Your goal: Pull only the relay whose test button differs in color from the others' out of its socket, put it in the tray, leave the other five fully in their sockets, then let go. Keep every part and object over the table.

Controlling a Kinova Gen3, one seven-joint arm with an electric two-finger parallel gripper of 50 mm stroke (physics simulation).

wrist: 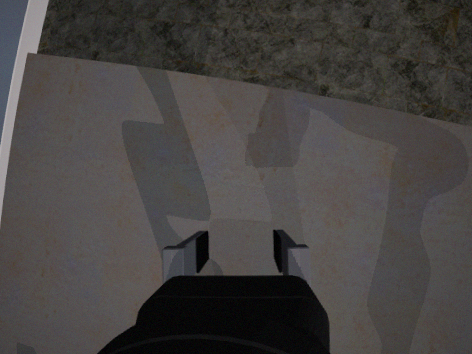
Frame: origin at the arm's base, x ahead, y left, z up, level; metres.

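Seen in the pictures: gripper, fingertip midpoint: (240,244).
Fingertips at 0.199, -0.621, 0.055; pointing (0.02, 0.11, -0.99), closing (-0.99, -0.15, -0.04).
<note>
A point is followed by its place in that frame, as x, y, z.
My gripper (240,244) {0.199, -0.621, 0.055} is open, its two dark fingertip pads standing wide apart at the lower middle of the wrist view, with the pale surface showing between them. No thing shows between the fingers. The relays, their sockets and the tray do not show in this view.
A pale, mottled table top (75,200) {0.516, -0.588, -0.144} lies below the gripper, with several dark shadows across it. Its edge runs across the upper part of the view, and a dark stone-like floor (250,35) lies past it. A light strip (19,100) runs along the far left.
</note>
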